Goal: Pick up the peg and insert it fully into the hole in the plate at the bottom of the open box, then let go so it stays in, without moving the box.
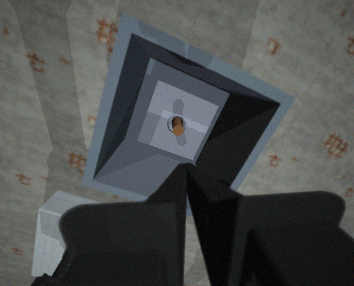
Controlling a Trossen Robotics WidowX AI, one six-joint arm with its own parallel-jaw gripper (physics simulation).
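An orange-brown peg stands in the ringed hole near the middle of the light plate at the bottom of the open box. Its top end sticks up out of the hole; how deep it sits cannot be told. The box is blue-grey with dark inner walls. My gripper is shut with its fingertips together and holds nothing. It is above the box, apart from the peg, and the fingers hide part of the box's near rim.
A pale grey block stands at the lower left, close to the box's near corner and partly hidden by the left finger. The floor surface around the box is mottled grey with orange marks.
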